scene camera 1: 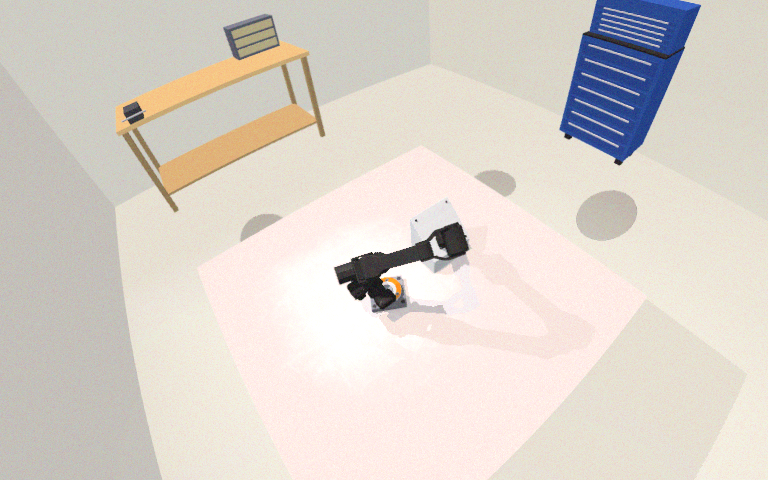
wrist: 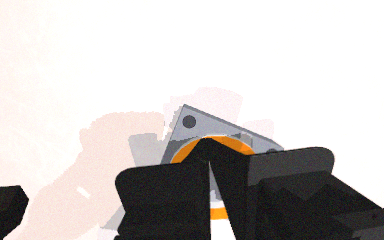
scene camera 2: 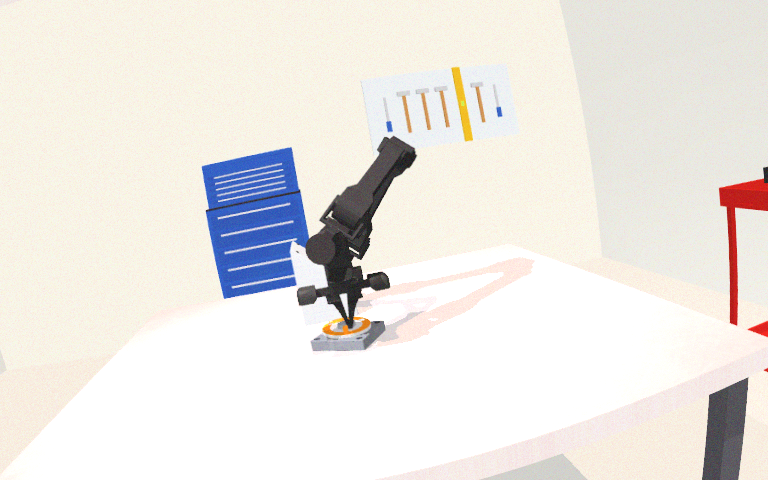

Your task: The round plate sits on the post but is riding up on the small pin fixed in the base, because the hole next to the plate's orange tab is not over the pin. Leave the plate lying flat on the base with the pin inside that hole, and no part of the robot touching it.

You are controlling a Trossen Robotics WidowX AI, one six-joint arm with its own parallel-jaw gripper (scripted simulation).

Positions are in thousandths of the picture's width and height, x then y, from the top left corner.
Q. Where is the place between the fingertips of my gripper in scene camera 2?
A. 456,684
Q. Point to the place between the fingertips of my gripper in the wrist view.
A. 535,594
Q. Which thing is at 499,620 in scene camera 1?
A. My gripper.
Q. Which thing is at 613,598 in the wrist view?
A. A round plate.
